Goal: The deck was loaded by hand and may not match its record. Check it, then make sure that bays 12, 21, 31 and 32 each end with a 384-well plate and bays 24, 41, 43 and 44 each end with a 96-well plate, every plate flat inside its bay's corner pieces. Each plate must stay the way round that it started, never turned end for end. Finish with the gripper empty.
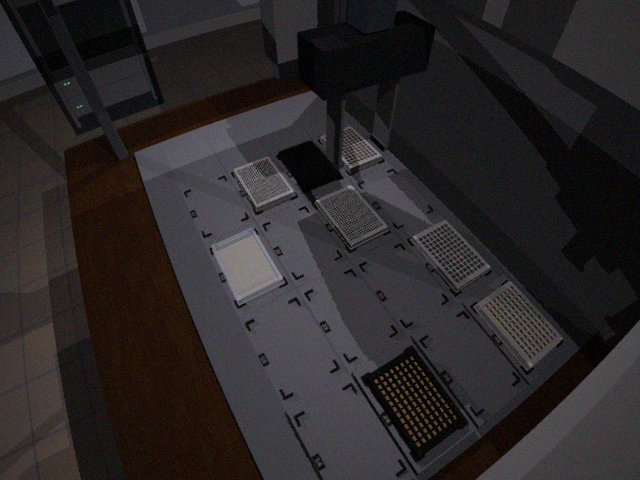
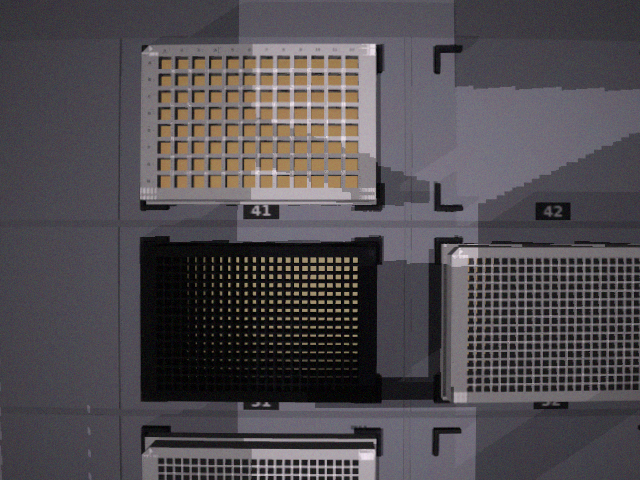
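Where they show: gripper, fingertip midpoint: [image 1: 357,152]; robot's base, link origin: [image 1: 186,193].
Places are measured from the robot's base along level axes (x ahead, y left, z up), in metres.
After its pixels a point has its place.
Note:
My gripper [image 1: 360,155] @[x 0.228, y 0.257, z 0.160 m] is open, its two jaws low on either side of the white 96-well plate [image 1: 356,149] @[x 0.081, y 0.368, z 0.014 m] [image 2: 258,124] @[x 0.064, y 0.362, z 0.014 m] with orange wells in bay 41. A black 384-well plate [image 1: 309,165] @[x 0.073, y 0.254, z 0.013 m] [image 2: 258,320] @[x 0.065, y 0.259, z 0.014 m] sits in bay 31. White 384-well plates are in bay 32 [image 1: 351,215] @[x 0.233, y 0.255, z 0.013 m] [image 2: 547,325] @[x 0.217, y 0.257, z 0.014 m] and bay 21 [image 1: 263,181] @[x 0.069, y 0.150, z 0.014 m] [image 2: 258,465] @[x 0.064, y 0.182, z 0.014 m]. A pale, finely welled plate with a clear cover [image 1: 248,266] @[x 0.240, y 0.043, z 0.015 m] is in bay 12. White 96-well plates are in bay 43 [image 1: 450,255] @[x 0.395, y 0.362, z 0.007 m] and bay 44 [image 1: 518,325] @[x 0.559, y 0.356, z 0.029 m]. A black 96-well plate [image 1: 416,400] @[x 0.558, y 0.149, z 0.028 m] with orange wells is in bay 24. They look flat; jaws hide some edges.
Bay 42, marked by its label [image 2: 552,211] @[x 0.228, y 0.318, z 0.000 m], has corner pieces [image 2: 439,59] @[x 0.163, y 0.402, z 0.003 m] and no plate. Bays 11, 13, 14, 22, 23, 33 and 34 show corner pieces without plates. A brown wooden border [image 1: 103,232] @[x 0.000, y -0.186, z -0.010 m] surrounds the deck; shadows cross it.

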